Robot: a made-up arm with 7 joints. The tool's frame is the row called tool. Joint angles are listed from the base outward. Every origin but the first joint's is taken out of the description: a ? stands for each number. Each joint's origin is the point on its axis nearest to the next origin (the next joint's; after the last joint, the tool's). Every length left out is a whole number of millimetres.
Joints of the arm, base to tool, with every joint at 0 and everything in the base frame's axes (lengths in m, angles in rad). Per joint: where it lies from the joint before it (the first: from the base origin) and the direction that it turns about. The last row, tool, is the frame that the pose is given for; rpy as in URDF.
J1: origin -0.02 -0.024 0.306 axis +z
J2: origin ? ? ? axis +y
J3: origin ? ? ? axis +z
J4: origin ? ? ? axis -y
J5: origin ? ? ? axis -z
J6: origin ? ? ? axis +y
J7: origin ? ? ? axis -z
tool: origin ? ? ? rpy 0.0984 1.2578 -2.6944
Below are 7 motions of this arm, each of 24 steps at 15 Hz.
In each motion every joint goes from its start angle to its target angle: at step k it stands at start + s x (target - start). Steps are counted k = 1, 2, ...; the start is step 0. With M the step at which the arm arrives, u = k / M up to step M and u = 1 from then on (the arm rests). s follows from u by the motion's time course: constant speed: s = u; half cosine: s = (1 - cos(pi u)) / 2; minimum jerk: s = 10 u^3 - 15 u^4 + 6 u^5.
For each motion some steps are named. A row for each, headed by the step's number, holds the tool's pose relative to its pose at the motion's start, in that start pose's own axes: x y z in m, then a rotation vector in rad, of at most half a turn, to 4 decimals.
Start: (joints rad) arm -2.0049 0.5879 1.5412 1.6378 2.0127 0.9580 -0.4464
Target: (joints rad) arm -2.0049 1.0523 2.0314 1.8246 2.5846 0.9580 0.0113
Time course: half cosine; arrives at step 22
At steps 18, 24:
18: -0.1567 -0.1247 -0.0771 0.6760 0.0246 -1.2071
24: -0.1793 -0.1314 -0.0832 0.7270 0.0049 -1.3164

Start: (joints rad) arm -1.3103 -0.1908 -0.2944 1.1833 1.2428 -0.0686 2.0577
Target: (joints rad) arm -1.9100 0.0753 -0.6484 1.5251 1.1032 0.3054 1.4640
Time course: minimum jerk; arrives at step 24
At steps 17, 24:
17: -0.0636 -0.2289 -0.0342 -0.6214 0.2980 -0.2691
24: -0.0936 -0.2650 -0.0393 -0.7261 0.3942 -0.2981

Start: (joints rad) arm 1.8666 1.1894 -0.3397 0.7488 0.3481 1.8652 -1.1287
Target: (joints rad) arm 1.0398 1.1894 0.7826 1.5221 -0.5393 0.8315 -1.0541
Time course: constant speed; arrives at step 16
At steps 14, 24:
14: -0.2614 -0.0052 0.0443 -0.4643 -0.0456 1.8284
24: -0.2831 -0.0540 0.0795 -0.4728 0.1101 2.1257

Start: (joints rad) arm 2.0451 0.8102 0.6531 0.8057 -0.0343 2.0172 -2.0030
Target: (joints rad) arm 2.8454 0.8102 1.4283 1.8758 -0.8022 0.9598 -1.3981
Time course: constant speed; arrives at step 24
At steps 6, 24:
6: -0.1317 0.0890 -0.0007 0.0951 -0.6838 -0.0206
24: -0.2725 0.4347 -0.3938 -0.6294 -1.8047 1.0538

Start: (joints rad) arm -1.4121 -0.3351 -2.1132 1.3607 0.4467 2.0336 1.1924
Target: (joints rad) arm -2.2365 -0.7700 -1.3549 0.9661 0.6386 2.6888 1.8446
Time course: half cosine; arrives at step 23
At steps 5, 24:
5: -0.0055 0.0234 -0.0034 0.0480 -0.1295 0.0277
24: 0.0256 0.2905 0.0114 0.2121 -0.5875 0.5352

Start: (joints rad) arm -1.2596 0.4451 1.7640 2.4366 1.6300 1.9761 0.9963
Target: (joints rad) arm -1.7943 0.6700 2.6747 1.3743 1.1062 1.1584 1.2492
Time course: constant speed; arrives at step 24
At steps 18, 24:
18: 0.0717 0.0602 -0.0511 0.6465 0.2624 -0.2715
24: 0.1349 0.1040 -0.0524 0.8283 0.3817 -0.1748

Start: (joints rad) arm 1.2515 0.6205 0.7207 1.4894 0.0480 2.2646 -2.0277
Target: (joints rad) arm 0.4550 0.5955 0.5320 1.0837 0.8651 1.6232 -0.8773
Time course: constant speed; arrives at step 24
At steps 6, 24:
6: 0.0372 -0.0550 0.0092 0.3679 0.1822 0.2614
24: 0.1590 -0.1939 -0.0083 1.3532 1.4038 0.7901

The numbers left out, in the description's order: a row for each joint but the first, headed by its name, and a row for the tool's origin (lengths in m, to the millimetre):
J2: -0.017 -0.041 0
J3: 0.014 0 0.449
J4: 0.09 -0.031 0
J5: 0.054 0 -0.212
J6: -0.015 -0.005 0
J7: 0.042 0 -0.114
tool: -0.029 -0.014 0

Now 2 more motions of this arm.
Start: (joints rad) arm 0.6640 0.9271 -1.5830 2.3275 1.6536 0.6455 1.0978
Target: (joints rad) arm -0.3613 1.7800 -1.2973 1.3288 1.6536 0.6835 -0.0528
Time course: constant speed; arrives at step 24
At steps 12, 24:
12: -0.0826 0.4873 -0.2853 0.0835 0.4036 0.9641
24: -0.4930 0.8581 -0.2168 0.6234 0.2840 1.8749

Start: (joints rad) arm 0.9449 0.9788 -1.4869 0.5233 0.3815 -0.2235 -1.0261
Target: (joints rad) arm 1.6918 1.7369 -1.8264 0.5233 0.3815 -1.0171 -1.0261
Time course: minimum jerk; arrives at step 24
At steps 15, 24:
15: -0.3241 -0.0643 -0.0272 0.0928 0.1314 1.2826
24: -0.4356 -0.1648 0.0025 0.1973 0.2143 1.7900

